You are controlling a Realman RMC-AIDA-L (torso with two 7-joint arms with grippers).
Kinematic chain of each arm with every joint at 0, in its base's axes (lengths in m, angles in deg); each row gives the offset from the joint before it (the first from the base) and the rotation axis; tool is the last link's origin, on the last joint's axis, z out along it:
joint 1: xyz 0 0 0.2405 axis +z
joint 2: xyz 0 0 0 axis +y
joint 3: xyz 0 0 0.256 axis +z
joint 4: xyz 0 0 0 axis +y
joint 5: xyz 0 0 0.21 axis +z
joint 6: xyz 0 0 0 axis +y
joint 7: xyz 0 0 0.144 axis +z
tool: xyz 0 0 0
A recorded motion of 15 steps. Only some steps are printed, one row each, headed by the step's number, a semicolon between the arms.
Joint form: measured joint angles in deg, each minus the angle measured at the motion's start. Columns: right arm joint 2, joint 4, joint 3, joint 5, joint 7, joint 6, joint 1; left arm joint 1, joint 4, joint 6, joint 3, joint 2, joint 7, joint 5.
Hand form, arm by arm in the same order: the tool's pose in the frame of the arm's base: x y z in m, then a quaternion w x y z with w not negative. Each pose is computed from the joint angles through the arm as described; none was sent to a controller.
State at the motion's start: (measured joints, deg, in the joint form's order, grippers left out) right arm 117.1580 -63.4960 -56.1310 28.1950 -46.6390 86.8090 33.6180; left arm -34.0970 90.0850 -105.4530 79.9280 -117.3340 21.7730 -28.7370
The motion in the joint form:
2: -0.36 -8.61 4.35 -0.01 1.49 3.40 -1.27; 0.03 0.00 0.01 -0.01 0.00 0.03 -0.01
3: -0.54 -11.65 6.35 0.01 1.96 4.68 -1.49; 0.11 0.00 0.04 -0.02 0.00 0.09 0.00
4: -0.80 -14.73 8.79 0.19 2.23 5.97 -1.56; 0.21 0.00 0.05 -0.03 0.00 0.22 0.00
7: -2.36 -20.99 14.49 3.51 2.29 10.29 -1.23; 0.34 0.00 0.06 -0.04 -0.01 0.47 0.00
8: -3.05 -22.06 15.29 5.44 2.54 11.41 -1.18; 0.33 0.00 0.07 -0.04 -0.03 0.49 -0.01
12: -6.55 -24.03 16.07 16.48 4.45 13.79 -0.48; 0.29 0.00 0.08 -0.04 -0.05 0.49 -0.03
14: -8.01 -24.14 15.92 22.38 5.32 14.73 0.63; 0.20 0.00 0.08 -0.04 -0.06 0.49 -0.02
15: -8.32 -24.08 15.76 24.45 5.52 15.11 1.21; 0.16 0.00 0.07 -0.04 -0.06 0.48 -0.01
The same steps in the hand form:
2: 0.2602 0.3637 0.0825 0.24387 -0.86423 0.42812 -0.10173; -0.1629 0.3285 0.0355 0.17696 -0.88158 -0.37452 0.22634
3: 0.2567 0.3635 0.0970 0.26236 -0.85942 0.42937 -0.09055; -0.1633 0.3283 0.0356 0.17696 -0.88151 -0.37468 0.22638
4: 0.2530 0.3632 0.1134 0.28290 -0.85416 0.42950 -0.07684; -0.1639 0.3281 0.0356 0.17659 -0.88160 -0.37448 0.22662
7: 0.2390 0.3594 0.1512 0.31392 -0.85092 0.41976 -0.03447; -0.1646 0.3277 0.0356 0.17586 -0.88201 -0.37360 0.22705
8: 0.2337 0.3585 0.1586 0.31490 -0.85356 0.41453 -0.02098; -0.1645 0.3277 0.0354 0.17570 -0.88220 -0.37334 0.22686
12: 0.2026 0.3608 0.1805 0.30266 -0.87423 0.37683 0.04588; -0.1641 0.3278 0.0353 0.17558 -0.88245 -0.37300 0.22654
14: 0.1820 0.3631 0.1862 0.28423 -0.88870 0.35067 0.08036; -0.1636 0.3281 0.0353 0.17575 -0.88274 -0.37231 0.22641
15: 0.1736 0.3640 0.1864 0.27435 -0.89489 0.33966 0.09241; -0.1634 0.3282 0.0353 0.17585 -0.88280 -0.37211 0.22644

